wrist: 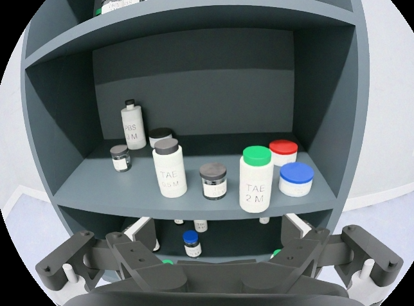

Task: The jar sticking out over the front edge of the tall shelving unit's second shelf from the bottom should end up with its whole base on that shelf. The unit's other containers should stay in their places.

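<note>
A white jar with a green lid (256, 179), labelled TAE 2 M, stands upright at the front edge of the middle shelf (135, 206) in the wrist view, right of centre. Its base reaches the shelf's front lip; how far it overhangs is hard to tell. My gripper (217, 231) is open and empty, its fingers wide apart at the bottom of the view, in front of and below the jar. The jar is above the space between the fingertips, nearer the right one.
On the same shelf stand a TAE 0.5 M bottle (170, 170), a grey-lidded jar (213, 181), a blue-lidded tub (296, 180), a red-lidded tub (283, 152), a PBS bottle (133, 127), a small jar (120, 158) and a black-lidded tub (160, 137). A blue-lidded jar (192, 243) stands below.
</note>
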